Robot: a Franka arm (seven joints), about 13 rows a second.
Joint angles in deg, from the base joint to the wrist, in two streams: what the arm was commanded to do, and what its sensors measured. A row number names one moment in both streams.
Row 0, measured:
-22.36 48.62 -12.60 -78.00 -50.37 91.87 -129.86
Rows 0 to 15, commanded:
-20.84 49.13 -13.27 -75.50 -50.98 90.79 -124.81
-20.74 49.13 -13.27 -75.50 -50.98 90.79 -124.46
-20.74 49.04 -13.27 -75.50 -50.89 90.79 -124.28
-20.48 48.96 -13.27 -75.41 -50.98 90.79 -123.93
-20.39 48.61 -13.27 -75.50 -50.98 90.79 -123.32
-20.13 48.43 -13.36 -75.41 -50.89 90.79 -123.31
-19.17 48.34 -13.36 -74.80 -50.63 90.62 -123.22
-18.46 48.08 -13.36 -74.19 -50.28 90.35 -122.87
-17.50 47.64 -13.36 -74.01 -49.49 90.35 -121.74
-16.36 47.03 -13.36 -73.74 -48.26 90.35 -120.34
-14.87 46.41 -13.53 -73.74 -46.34 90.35 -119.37
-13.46 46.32 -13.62 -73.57 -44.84 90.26 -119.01
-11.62 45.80 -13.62 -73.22 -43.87 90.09 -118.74
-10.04 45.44 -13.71 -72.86 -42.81 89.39 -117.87
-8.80 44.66 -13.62 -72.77 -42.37 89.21 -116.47
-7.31 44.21 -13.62 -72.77 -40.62 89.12 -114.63
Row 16, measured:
-9.46 45.96 -13.08 -72.53 -43.25 90.00 -116.91
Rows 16 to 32, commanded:
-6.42 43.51 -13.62 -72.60 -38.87 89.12 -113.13
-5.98 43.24 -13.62 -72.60 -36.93 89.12 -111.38
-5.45 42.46 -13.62 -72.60 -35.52 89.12 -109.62
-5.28 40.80 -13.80 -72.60 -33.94 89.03 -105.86
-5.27 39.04 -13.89 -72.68 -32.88 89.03 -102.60
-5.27 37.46 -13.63 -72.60 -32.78 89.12 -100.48
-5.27 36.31 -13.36 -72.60 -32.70 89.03 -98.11
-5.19 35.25 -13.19 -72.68 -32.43 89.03 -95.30
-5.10 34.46 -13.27 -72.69 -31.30 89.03 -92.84
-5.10 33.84 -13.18 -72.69 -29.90 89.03 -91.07
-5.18 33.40 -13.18 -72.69 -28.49 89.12 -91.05
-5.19 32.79 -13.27 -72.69 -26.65 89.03 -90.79
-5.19 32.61 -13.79 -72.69 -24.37 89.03 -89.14
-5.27 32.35 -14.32 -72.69 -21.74 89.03 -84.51
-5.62 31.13 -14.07 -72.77 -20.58 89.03 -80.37
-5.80 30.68 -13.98 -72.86 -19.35 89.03 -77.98
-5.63 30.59 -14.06 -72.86 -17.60 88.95 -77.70
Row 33, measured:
-5.72 32.72 -13.87 -71.70 -20.73 89.43 -80.43
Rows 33 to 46, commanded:
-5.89 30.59 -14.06 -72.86 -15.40 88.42 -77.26
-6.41 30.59 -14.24 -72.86 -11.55 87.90 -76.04
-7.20 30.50 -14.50 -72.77 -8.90 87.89 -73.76
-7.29 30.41 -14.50 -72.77 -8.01 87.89 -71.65
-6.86 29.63 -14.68 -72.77 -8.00 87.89 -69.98
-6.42 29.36 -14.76 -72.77 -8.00 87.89 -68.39
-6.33 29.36 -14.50 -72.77 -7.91 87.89 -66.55
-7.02 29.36 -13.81 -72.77 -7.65 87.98 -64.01
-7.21 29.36 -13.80 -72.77 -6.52 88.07 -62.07
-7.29 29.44 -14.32 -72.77 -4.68 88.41 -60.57
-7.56 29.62 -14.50 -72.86 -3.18 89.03 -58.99
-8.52 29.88 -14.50 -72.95 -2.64 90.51 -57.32
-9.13 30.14 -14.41 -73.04 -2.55 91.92 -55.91
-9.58 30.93 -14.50 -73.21 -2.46 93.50 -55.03
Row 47, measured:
-8.49 30.67 -14.32 -72.35 -4.08 90.93 -57.28
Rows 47 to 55, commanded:
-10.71 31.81 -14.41 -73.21 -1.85 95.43 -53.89
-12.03 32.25 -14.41 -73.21 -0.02 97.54 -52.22
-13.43 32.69 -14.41 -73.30 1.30 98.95 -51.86
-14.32 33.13 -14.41 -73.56 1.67 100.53 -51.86
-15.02 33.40 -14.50 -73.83 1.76 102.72 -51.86
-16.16 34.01 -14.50 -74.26 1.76 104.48 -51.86
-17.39 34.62 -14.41 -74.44 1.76 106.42 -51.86
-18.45 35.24 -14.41 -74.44 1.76 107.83 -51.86
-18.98 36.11 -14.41 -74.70 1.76 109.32 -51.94
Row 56, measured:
-17.91 35.21 -14.46 -74.19 0.48 106.67 -52.88
